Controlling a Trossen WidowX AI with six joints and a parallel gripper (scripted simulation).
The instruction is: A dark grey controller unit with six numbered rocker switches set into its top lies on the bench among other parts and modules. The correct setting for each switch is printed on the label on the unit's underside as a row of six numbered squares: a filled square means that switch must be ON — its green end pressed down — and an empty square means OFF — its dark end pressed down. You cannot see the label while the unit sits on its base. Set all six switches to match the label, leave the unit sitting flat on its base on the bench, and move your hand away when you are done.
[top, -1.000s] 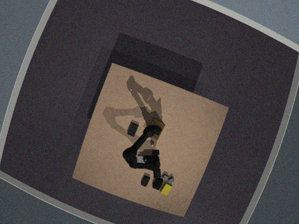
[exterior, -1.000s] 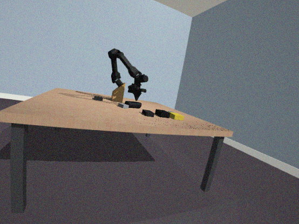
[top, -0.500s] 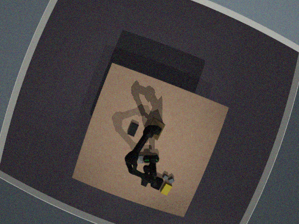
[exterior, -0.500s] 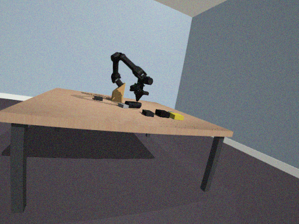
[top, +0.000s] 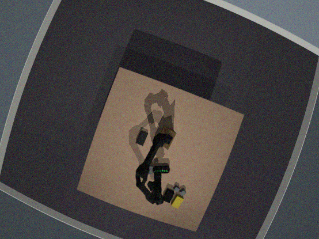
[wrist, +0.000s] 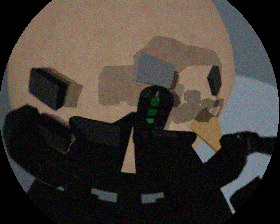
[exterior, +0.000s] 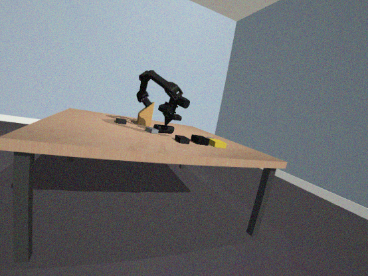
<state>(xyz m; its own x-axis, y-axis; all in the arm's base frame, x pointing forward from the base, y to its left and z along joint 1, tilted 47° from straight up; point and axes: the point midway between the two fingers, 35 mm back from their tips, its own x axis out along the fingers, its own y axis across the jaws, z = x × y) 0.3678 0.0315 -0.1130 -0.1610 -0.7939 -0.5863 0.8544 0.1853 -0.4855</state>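
Right now my gripper tip is 8 cm to the left of the light grey block and 5 cm above it. From my gripper tip the other things lie so: dark module (23 cm behind, 29 cm to the right, 5 cm below); then yellow block (16 cm ahead, 30 cm to the left, 4 cm below).
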